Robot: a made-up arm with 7 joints.
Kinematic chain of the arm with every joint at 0, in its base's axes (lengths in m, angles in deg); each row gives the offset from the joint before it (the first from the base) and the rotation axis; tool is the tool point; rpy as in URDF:
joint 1: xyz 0 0 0.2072 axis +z
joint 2: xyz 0 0 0 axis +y
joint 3: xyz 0 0 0.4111 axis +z
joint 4: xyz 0.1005 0 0 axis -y
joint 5: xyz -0.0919 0 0.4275 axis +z
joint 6: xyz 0 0 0 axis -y
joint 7: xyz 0.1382 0 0 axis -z
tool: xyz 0 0 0 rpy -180 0 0
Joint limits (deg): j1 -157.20..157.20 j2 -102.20..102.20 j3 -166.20..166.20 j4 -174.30..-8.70 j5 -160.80..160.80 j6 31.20..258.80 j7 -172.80..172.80
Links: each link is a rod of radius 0.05 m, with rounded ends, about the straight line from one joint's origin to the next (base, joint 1, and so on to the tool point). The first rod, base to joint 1, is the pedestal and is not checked.
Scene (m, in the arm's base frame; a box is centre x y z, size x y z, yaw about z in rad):
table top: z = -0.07
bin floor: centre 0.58 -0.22 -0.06 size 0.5 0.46 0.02 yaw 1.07
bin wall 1: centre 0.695 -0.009 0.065 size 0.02 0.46 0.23 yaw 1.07
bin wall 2: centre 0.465 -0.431 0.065 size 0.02 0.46 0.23 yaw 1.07
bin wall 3: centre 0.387 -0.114 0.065 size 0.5 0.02 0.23 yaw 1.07
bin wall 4: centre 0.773 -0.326 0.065 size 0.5 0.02 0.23 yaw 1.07
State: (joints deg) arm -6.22 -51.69 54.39 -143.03 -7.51 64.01 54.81
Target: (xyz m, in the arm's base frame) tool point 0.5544 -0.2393 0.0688
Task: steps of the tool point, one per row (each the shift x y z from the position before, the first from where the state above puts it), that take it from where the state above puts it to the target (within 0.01 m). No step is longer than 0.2 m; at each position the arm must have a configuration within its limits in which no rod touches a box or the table.
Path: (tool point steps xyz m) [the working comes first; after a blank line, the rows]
Joints at the target: -37.23 27.55 14.45 -123.93 -9.89 77.16 54.81
Straight joint move there: clear.

1: 0.1018 -0.0489 0.0080
2: 0.1007 -0.0764 -0.0169
3: 0.0858 -0.1013 -0.0457
4: 0.0575 -0.1184 -0.0745
5: 0.0184 -0.1241 -0.0996
6: -0.0261 -0.1163 -0.1174

